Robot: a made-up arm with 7 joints. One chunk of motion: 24 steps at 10 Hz.
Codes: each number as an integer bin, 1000 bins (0 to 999) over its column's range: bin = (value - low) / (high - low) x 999, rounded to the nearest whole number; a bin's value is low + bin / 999 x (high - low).
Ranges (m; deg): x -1.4..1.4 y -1.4..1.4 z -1.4..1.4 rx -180..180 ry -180..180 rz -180..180
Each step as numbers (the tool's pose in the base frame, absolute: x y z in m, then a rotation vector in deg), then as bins.
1 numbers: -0.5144 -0.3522 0.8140 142.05 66.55 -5.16
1 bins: 316 374 790 894 684 485
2 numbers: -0.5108 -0.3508 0.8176 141.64 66.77 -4.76
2 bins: 317 374 791 893 685 486
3 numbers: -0.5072 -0.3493 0.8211 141.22 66.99 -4.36
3 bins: 319 375 792 891 685 487
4 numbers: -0.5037 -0.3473 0.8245 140.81 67.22 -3.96
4 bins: 320 376 794 890 686 489
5 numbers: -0.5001 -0.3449 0.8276 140.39 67.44 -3.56
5 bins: 321 376 795 889 687 490
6 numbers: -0.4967 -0.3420 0.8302 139.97 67.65 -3.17
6 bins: 322 377 796 888 687 491
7 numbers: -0.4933 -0.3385 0.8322 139.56 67.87 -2.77
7 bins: 323 379 796 887 688 492
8 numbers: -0.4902 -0.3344 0.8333 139.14 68.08 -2.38
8 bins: 325 380 797 886 688 493
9 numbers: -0.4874 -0.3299 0.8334 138.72 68.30 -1.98
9 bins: 326 382 797 884 689 494
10 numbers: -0.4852 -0.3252 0.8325 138.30 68.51 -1.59
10 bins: 326 383 797 883 690 495
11 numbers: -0.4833 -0.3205 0.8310 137.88 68.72 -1.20
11 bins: 327 385 796 882 690 496
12 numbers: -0.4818 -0.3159 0.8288 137.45 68.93 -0.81
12 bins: 328 387 795 881 691 497
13 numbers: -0.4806 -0.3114 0.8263 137.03 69.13 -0.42
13 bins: 328 388 794 880 691 498
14 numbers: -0.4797 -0.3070 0.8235 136.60 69.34 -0.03
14 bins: 328 390 793 879 692 499
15 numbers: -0.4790 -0.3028 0.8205 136.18 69.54 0.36
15 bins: 329 391 792 877 692 500
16 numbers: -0.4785 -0.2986 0.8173 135.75 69.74 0.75
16 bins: 329 393 791 876 693 502
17 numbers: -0.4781 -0.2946 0.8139 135.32 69.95 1.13
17 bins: 329 394 790 875 694 503
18 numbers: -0.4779 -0.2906 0.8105 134.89 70.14 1.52
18 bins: 329 396 789 874 694 504
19 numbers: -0.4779 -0.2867 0.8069 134.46 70.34 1.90
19 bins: 329 397 787 873 695 505
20 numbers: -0.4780 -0.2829 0.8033 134.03 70.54 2.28
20 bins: 329 399 786 871 695 506
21 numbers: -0.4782 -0.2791 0.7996 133.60 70.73 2.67
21 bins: 329 400 785 870 696 507
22 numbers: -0.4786 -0.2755 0.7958 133.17 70.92 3.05
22 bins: 329 401 783 869 696 508
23 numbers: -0.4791 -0.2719 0.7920 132.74 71.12 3.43
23 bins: 329 402 782 868 697 509
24 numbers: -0.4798 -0.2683 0.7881 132.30 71.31 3.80
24 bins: 328 404 781 867 697 510
